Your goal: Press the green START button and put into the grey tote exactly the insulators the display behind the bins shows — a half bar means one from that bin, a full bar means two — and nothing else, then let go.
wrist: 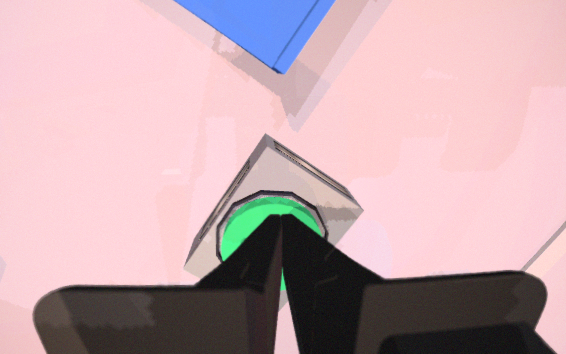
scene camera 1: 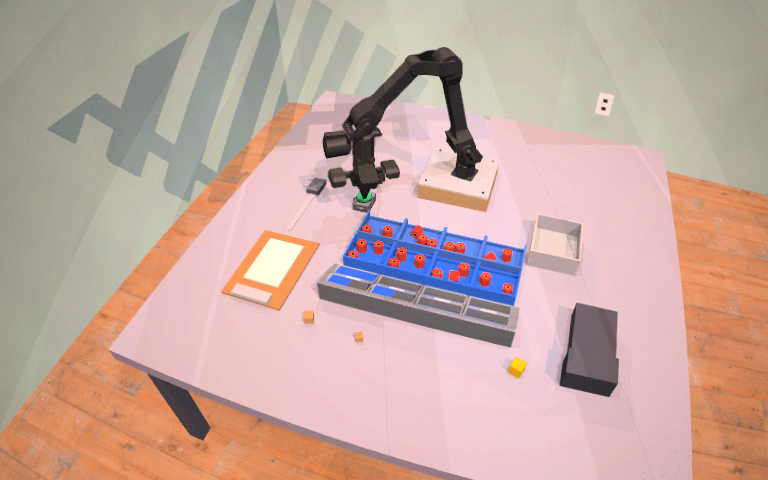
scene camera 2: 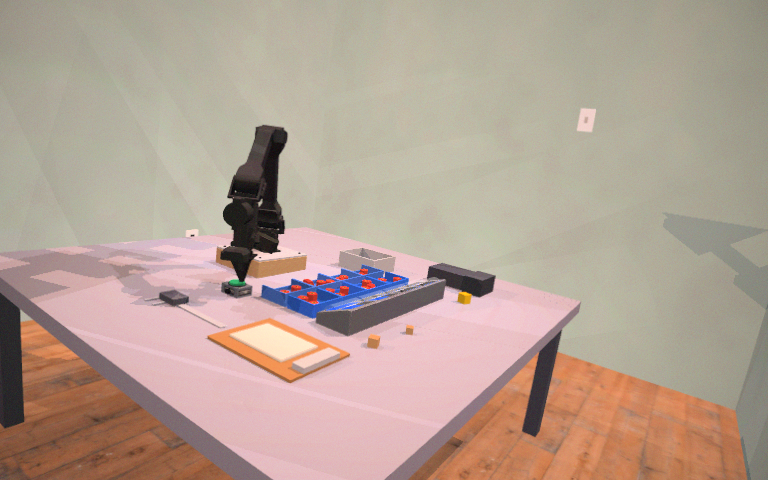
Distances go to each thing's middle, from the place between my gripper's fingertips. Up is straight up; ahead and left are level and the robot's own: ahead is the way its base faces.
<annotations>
Right now my hand is 9 cm past the grey tote (scene camera 1: 556, 245), 53 cm to the right of it and 1 cm above it. Round my hand: dark box (scene camera 1: 590, 365): 20 cm ahead, 70 cm to the left, 1 cm below.
</annotations>
